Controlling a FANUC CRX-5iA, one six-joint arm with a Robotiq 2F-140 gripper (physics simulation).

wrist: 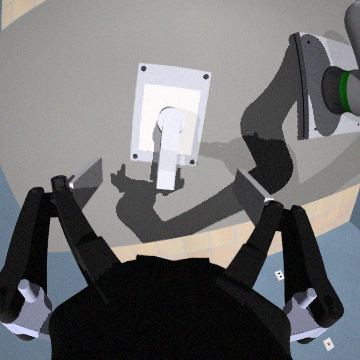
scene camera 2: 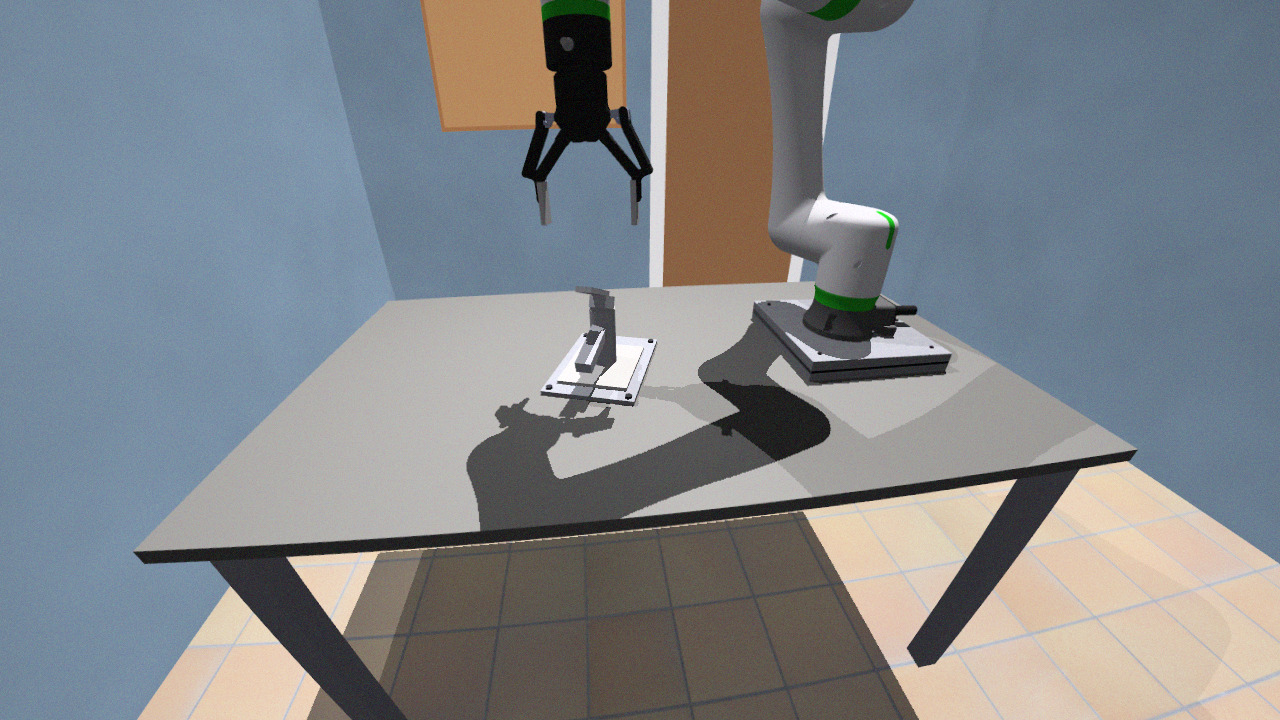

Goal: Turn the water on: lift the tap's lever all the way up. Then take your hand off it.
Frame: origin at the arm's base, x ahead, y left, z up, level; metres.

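Seen in the pictures: gripper, between the fingertips: [wrist: 168,174] [scene camera 2: 590,223]; arm's base, origin of its link: [wrist: 335,89] [scene camera 2: 837,326].
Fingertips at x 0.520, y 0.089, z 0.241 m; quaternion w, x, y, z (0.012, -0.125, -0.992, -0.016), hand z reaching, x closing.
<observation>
Pixels of each thing's top centre, then the offset from my fingertips to it. "spot": a spot on its surface instead. Level surfaces: height alone.
- grey tap, a spot on its surface: [scene camera 2: 605,335] spot: dx -0.017, dy +0.004, dz -0.198 m
- spout, centre of its top: [scene camera 2: 591,336] dx +0.007, dy +0.036, dz -0.184 m
- table, height of its surface: dz -0.283 m
The grey tap [scene camera 2: 605,335] stands upright on its mounting plate [scene camera 2: 642,358] [wrist: 172,74]. Its lever [scene camera 2: 591,291] [wrist: 170,137] is at the top and slants upward from the tap's head toward its free end, above the spout [scene camera 2: 589,352]. In the wrist view the lever is seen from above and its tilt is hard to judge; where lever and spout overlap they are hard to separate. My gripper [scene camera 2: 588,221] [wrist: 168,174] is wide open and empty. It hangs well above the lever, fingers pointing down, touching nothing.
The robot's base plate [scene camera 2: 881,362] [wrist: 303,100] is bolted on the table [scene camera 2: 340,429] [wrist: 60,100] to the right of the tap. The arm's shadow falls across the table top. Walls and a brown door [scene camera 2: 725,161] stand behind.
</observation>
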